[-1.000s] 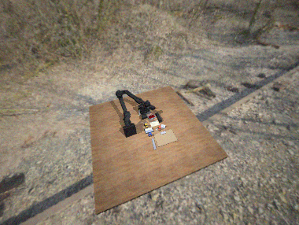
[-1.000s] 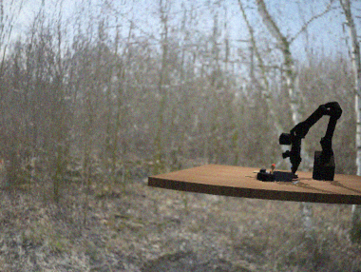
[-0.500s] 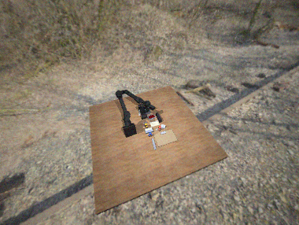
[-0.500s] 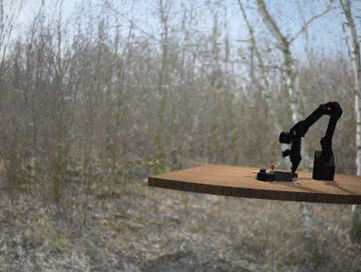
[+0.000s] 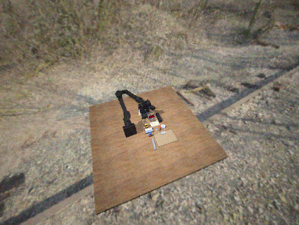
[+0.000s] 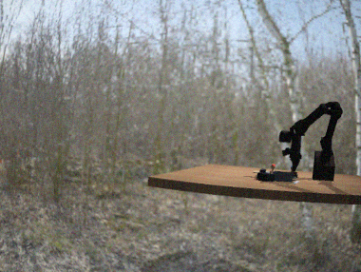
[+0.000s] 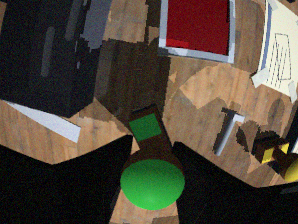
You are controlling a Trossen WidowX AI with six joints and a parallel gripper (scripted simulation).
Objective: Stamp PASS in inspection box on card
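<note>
Right now my gripper tip is 11 cm short of the red ink pad, 4 cm above it and 1 cm to the left of it. Round my gripper tip: card: 12 cm ahead, 11 cm to the right, 5 cm below; long black block: 19 cm ahead, 4 cm to the right, 3 cm below; green-knobbed stamp: right at my gripper tip.
</note>
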